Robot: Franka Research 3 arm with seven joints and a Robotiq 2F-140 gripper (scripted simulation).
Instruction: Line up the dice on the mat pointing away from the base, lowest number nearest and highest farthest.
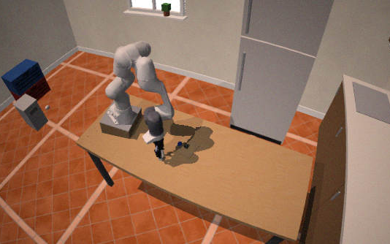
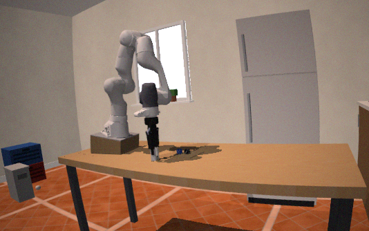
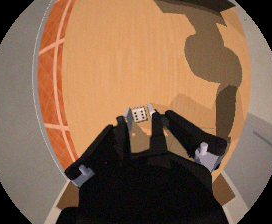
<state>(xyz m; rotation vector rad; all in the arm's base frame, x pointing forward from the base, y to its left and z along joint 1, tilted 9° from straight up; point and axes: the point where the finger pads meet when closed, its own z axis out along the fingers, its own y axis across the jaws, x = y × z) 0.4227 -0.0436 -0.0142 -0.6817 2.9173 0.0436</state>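
The wood-coloured mat lies 8 cm ahead of my hand, 17 cm to the left of it and 3 cm below it. The rest, counted from my hand: blue die 3 cm ahead, 16 cm to the left, 2 cm below.
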